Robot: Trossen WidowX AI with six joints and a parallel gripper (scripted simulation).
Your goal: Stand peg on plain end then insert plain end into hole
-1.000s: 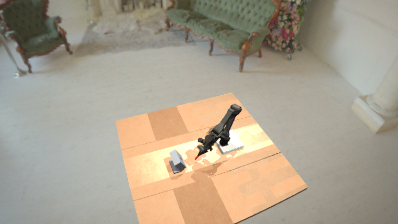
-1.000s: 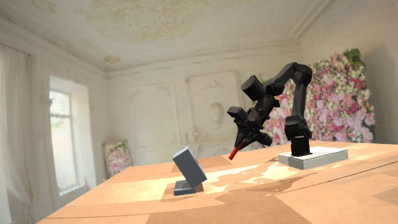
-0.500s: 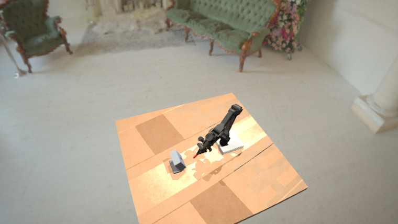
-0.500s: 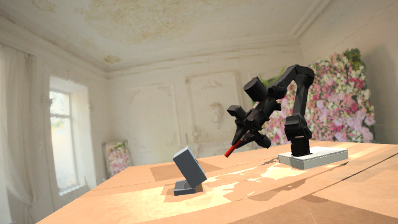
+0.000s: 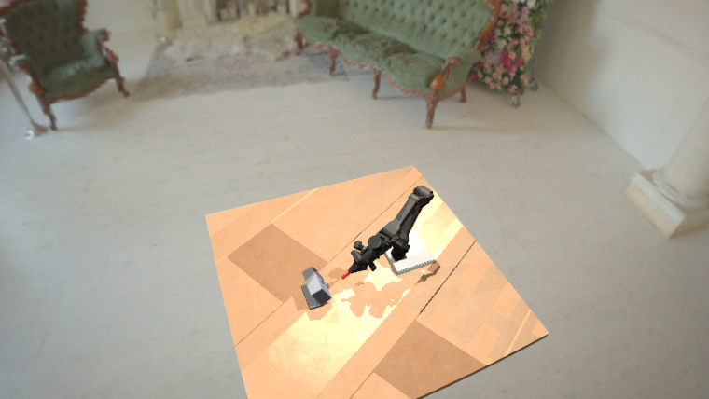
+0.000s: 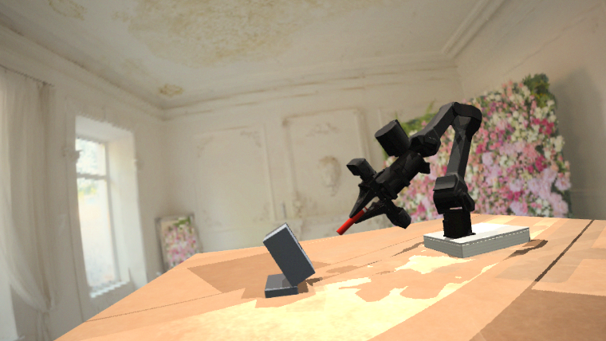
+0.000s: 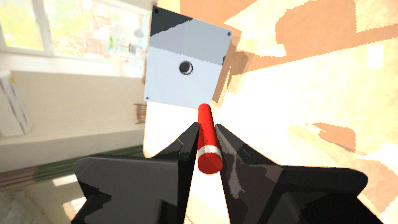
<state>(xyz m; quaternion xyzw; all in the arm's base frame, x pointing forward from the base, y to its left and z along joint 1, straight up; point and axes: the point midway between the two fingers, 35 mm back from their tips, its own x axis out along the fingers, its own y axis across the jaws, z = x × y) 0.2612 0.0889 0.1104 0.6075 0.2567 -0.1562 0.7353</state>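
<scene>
The grey sloped panel lies 140 mm ahead of my gripper tip, 10 mm to the right of it and 50 mm below it. The rest, counted from my gripper tip: grey foot: 170 mm ahead, 10 mm to the right, 120 mm below; red peg: 10 mm behind, 10 mm above.
</scene>
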